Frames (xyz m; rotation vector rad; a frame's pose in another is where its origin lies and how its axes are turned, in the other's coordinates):
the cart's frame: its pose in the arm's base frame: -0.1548 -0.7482 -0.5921 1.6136 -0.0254 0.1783
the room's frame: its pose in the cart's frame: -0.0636 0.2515 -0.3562 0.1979 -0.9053 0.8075
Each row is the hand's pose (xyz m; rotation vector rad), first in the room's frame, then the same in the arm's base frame.
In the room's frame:
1: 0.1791 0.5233 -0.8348 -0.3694 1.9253 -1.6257
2: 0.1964 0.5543 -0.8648 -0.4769 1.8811 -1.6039
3: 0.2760 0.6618 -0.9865 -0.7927 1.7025 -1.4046
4: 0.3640 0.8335 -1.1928 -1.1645 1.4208 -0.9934
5: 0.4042 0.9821 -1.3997 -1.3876 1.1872 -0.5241
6: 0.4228 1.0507 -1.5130 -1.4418 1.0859 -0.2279
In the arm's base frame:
1: -0.2236 0.0309 0.5585 1.0611 1.3169 0.3173
2: -0.2273 0.0395 0.6040 1.0232 1.2646 0.2476
3: -0.2241 0.0659 0.7829 0.9082 0.9899 0.0731
4: -0.2271 0.1455 1.0539 0.7077 0.5301 -0.1054
5: -0.2285 0.2600 1.2850 0.4863 0.0907 -0.1646
6: -0.2203 0.3244 1.4019 0.3576 -0.1548 -0.1332

